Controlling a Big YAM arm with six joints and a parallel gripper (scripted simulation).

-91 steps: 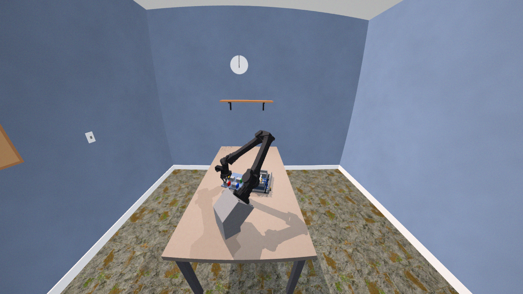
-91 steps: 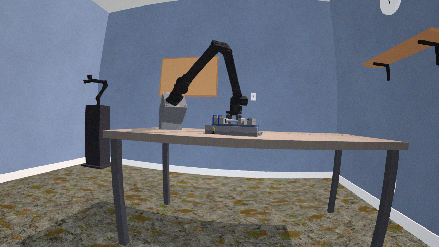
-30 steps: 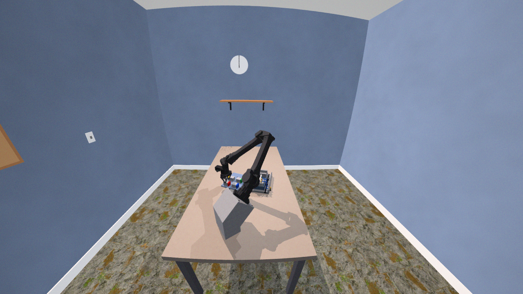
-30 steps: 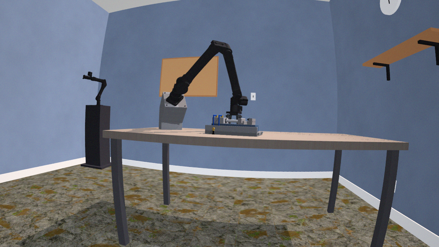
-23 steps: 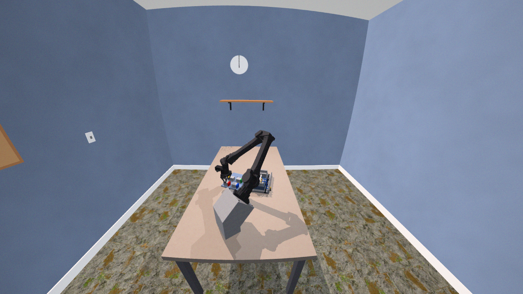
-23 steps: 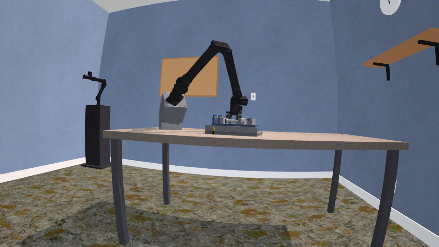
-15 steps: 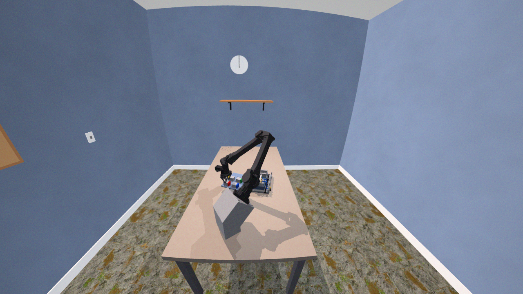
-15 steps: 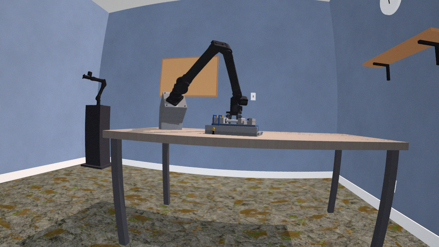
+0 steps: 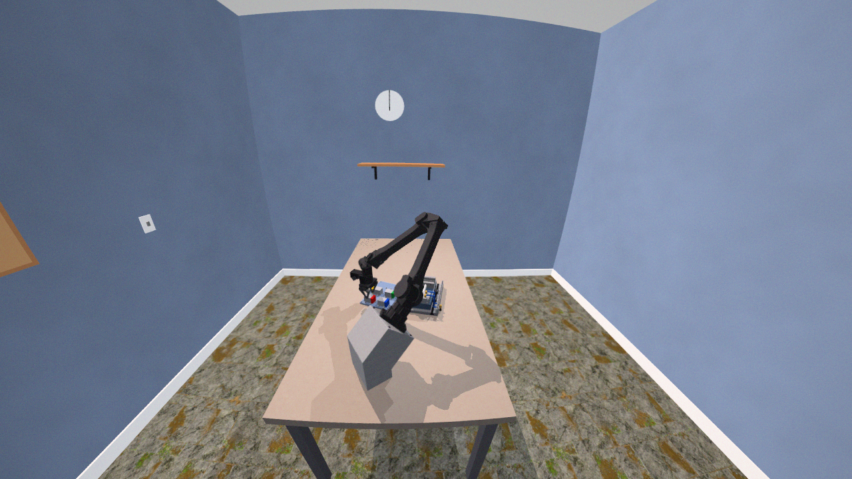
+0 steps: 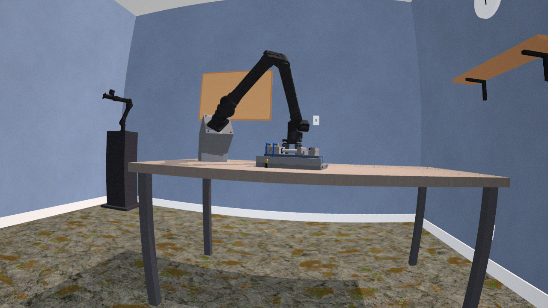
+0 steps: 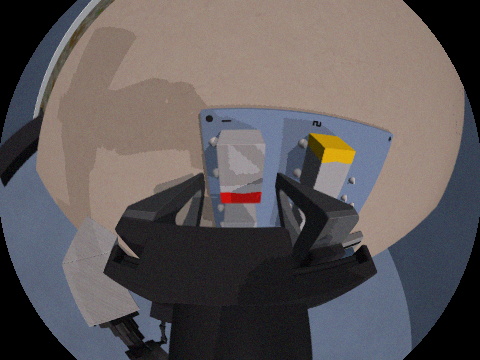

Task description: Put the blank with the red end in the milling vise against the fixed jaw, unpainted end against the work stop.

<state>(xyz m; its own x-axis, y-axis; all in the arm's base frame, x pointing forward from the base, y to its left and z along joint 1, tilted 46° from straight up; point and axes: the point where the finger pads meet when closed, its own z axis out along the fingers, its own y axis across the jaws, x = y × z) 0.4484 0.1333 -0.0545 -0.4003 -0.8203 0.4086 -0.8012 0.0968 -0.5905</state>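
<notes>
The work stop lies 9 cm ahead of my hand, 31 cm to the right of it and 4 cm above it. From my hand the other things lie so: blue-ended blank (4 cm behind, 8 cm to the right, 3 cm below); then yellow-ended blank (8 cm ahead, 4 cm to the right, 3 cm below); then blue plate (6 cm ahead, 8 cm to the right, 5 cm below).
</notes>
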